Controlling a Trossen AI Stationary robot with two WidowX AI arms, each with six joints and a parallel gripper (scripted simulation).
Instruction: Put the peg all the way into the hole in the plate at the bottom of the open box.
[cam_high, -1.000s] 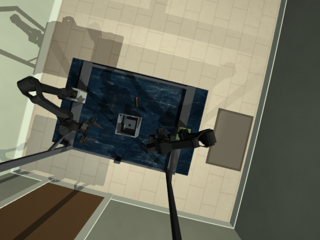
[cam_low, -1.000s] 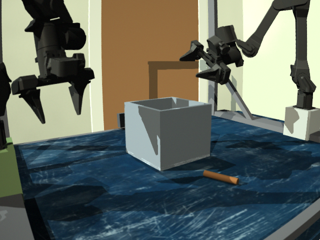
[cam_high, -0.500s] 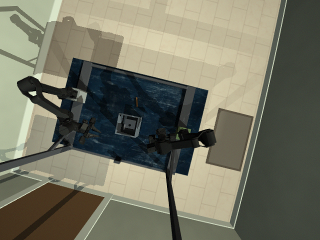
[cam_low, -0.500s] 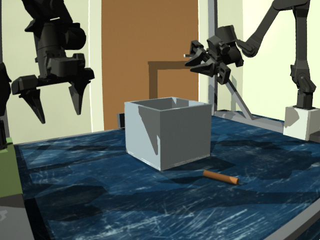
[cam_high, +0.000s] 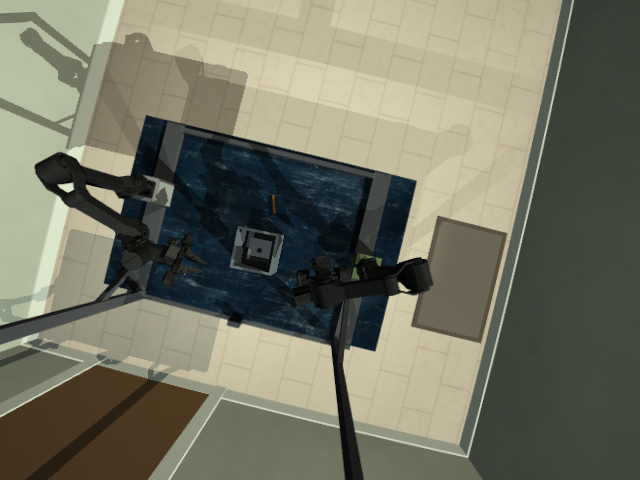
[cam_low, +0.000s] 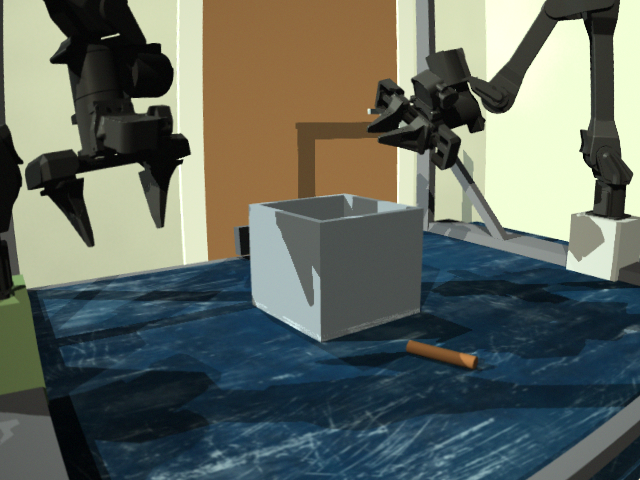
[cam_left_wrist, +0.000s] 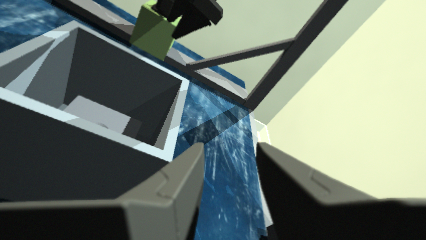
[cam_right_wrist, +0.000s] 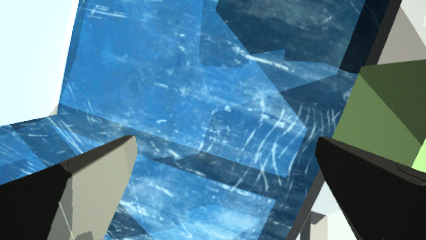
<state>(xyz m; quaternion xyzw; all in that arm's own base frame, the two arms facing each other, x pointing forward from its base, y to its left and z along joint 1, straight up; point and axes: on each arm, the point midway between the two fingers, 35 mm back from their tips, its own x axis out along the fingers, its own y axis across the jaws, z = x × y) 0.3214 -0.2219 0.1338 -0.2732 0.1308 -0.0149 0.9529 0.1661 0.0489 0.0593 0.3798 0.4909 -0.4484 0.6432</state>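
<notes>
Right now my left hand is 30 cm short of the orange peg, 14 cm to the left of it and 23 cm above it. Also, from my left hand: grey plate 10 cm ahead, 16 cm to the right, 19 cm below.
</notes>
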